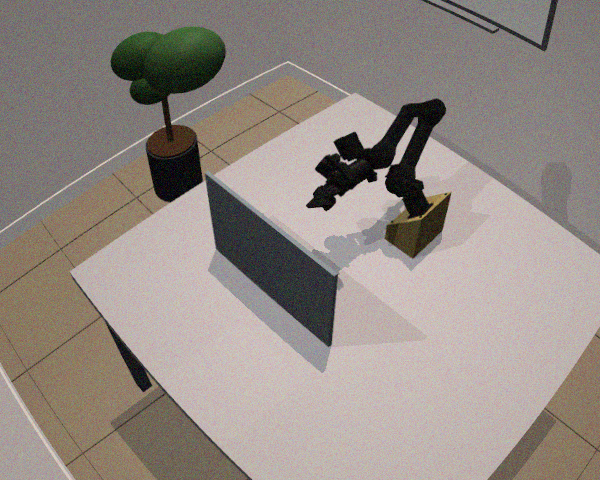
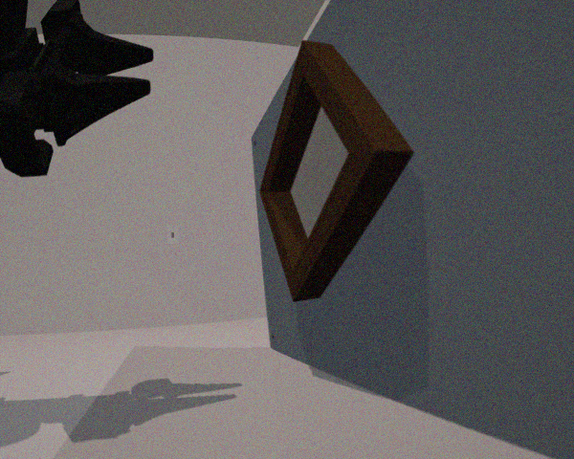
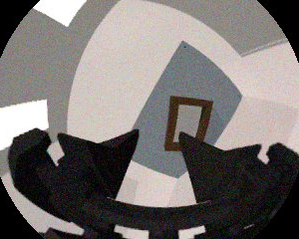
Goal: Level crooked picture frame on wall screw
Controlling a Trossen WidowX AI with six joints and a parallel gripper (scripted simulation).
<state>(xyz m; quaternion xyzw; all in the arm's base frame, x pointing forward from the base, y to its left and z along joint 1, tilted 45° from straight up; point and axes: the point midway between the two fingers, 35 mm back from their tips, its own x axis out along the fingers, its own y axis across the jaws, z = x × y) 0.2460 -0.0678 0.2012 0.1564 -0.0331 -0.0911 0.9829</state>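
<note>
Right now the brown wooden picture frame is 130 mm ahead of my gripper tip, 30 mm to the right of it and 100 mm below it. Round my gripper tip: dark grey wall panel: 140 mm ahead, 30 mm to the right, 110 mm below.
</note>
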